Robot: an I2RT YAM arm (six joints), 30 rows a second.
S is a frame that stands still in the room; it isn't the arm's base.
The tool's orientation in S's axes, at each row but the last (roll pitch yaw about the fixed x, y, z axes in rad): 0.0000, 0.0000, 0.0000; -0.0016, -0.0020, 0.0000; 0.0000, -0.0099, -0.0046; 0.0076, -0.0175, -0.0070; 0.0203, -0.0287, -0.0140; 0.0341, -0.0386, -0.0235
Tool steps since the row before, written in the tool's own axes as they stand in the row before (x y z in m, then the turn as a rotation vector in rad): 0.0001, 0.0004, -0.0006, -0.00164, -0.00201, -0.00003; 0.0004, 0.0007, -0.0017, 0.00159, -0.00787, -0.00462; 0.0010, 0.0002, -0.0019, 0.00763, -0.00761, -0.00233; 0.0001, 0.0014, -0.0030, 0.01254, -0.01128, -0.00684; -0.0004, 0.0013, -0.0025, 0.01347, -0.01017, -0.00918; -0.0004, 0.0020, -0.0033, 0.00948, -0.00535, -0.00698
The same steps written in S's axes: 0.0001, 0.0004, -0.0006, -0.00164, -0.00201, -0.00003; 0.0004, 0.0007, -0.0017, 0.00160, -0.00788, -0.00460; 0.0010, 0.0002, -0.0019, 0.00762, -0.00765, -0.00225; 0.0002, 0.0014, -0.0030, 0.01258, -0.01132, -0.00671; -0.0003, 0.0014, -0.0025, 0.01359, -0.01017, -0.00899; -0.0002, 0.0021, -0.0032, 0.00963, -0.00534, -0.00679
